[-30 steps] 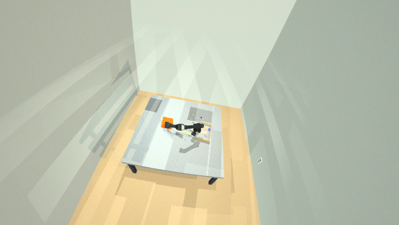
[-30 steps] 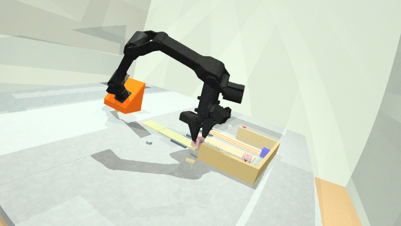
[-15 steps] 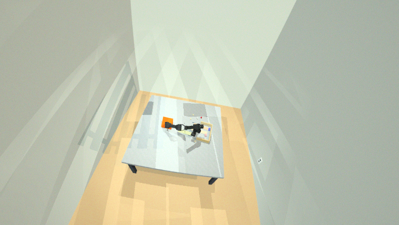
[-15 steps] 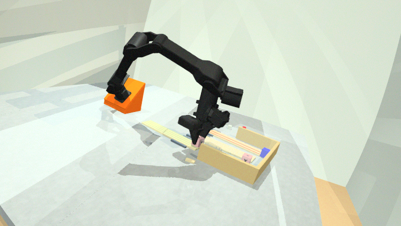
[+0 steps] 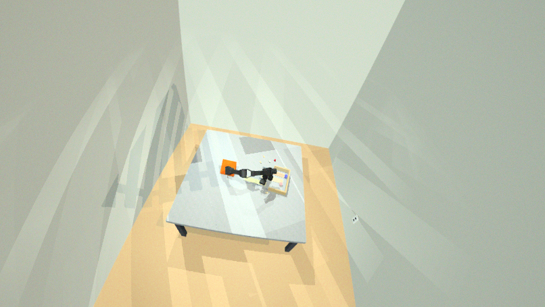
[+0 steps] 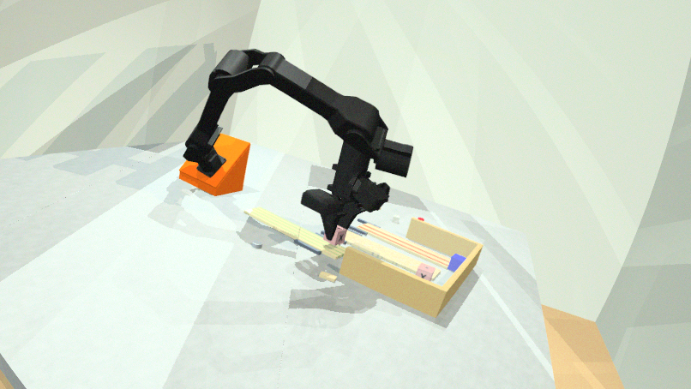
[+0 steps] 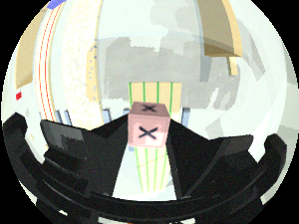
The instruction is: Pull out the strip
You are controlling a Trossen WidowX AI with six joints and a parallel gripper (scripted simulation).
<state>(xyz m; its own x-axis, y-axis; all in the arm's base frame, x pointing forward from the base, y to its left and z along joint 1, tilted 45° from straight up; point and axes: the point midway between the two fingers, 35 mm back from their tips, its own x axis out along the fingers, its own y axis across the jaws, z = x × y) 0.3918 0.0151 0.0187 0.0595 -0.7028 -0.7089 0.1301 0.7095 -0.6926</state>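
The strip lies 9 cm behind my gripper tip, 1 cm to the right of it and 2 cm below it. From my gripper tip the other things lie so: grey disc 9 cm behind, 13 cm to the right, 2 cm below; then tan block 6 cm ahead, 11 cm to the right, 2 cm below.
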